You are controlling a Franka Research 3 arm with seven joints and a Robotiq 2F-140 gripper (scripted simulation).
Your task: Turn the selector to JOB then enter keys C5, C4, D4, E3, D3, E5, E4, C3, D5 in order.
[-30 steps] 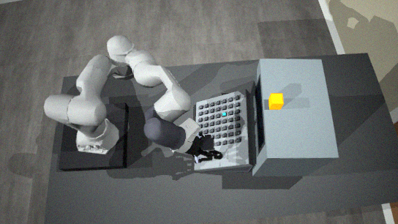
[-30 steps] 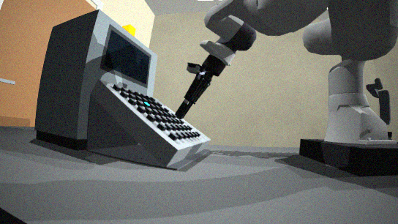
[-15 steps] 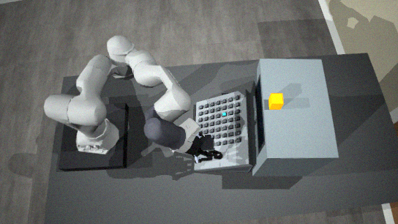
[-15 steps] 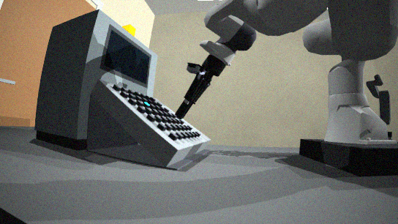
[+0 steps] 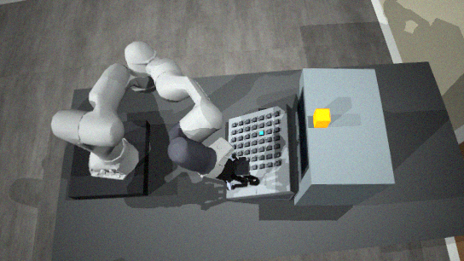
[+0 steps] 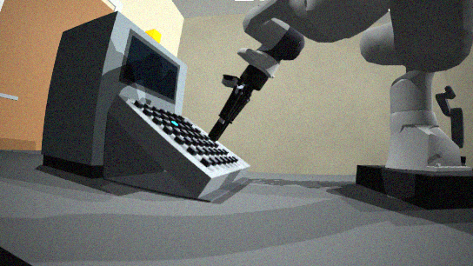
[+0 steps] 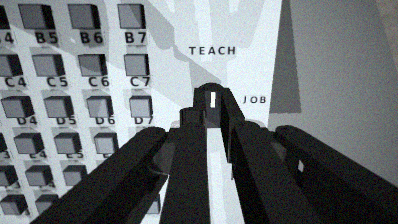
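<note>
My gripper is now 2 cm short of the black selector knob and 2 cm above it. Also, from my hand: C6 key: 9 cm to the left, 5 cm ahead, 1 cm below; then E6 key: 9 cm to the left, 5 cm below; then D6 key: 9 cm to the left, 3 cm below, 3 cm ahead.
</note>
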